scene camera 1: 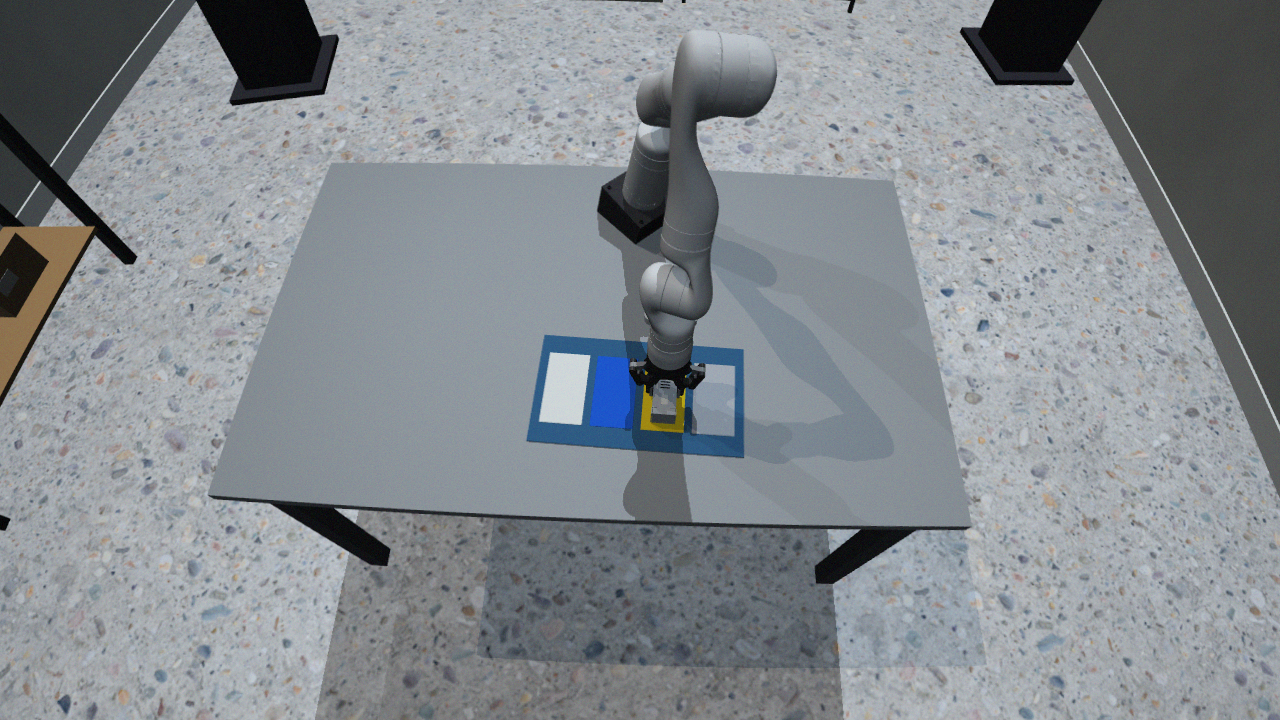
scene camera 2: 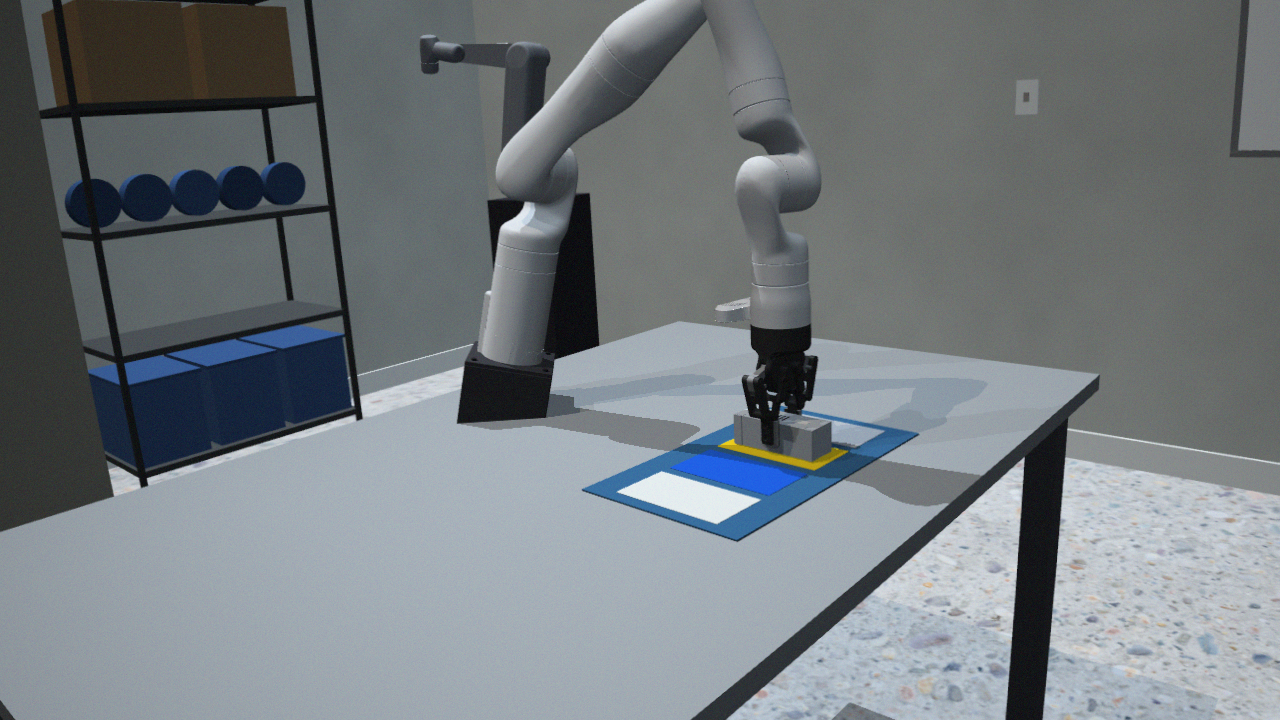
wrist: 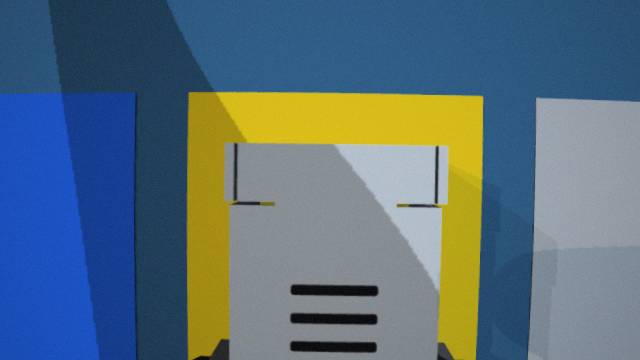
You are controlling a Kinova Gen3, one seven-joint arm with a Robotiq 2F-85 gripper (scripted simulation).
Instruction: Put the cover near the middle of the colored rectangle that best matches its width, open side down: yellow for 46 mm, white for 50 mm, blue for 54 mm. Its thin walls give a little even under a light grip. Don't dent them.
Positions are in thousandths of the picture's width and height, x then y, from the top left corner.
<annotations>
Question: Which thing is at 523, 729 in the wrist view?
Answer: A grey cover.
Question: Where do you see a pale grey rectangle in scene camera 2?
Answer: At 661, 603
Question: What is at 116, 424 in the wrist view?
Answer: A blue rectangle.
</annotations>
